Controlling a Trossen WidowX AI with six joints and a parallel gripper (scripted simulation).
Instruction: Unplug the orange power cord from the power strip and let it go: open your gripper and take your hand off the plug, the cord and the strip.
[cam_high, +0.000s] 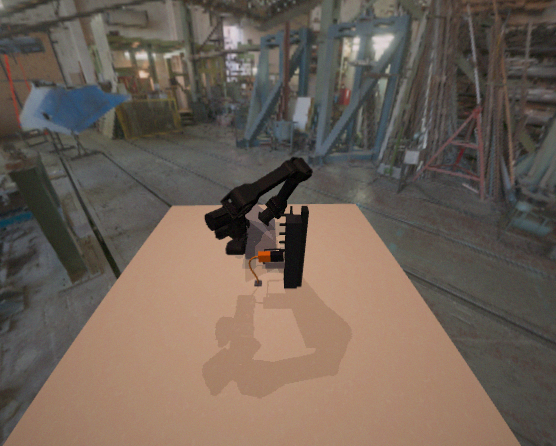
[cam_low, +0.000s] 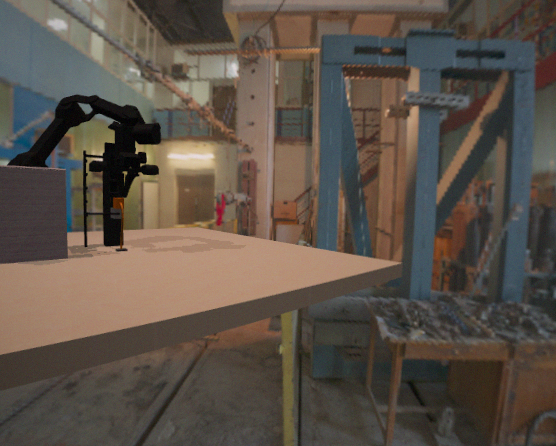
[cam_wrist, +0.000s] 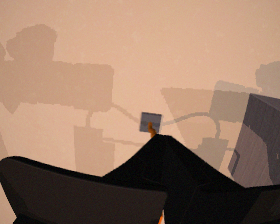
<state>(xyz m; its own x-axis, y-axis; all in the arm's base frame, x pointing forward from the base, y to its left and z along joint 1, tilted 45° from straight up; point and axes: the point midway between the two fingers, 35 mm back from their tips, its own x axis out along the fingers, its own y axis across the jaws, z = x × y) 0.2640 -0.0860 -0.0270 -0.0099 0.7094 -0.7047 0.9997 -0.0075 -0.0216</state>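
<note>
The orange plug is 11 cm to the left of my gripper tip and 1 cm below it. From my gripper tip the other things lie so: black power strip 20 cm to the left, 1 cm below; grey end piece 6 cm to the left, 17 cm below.
</note>
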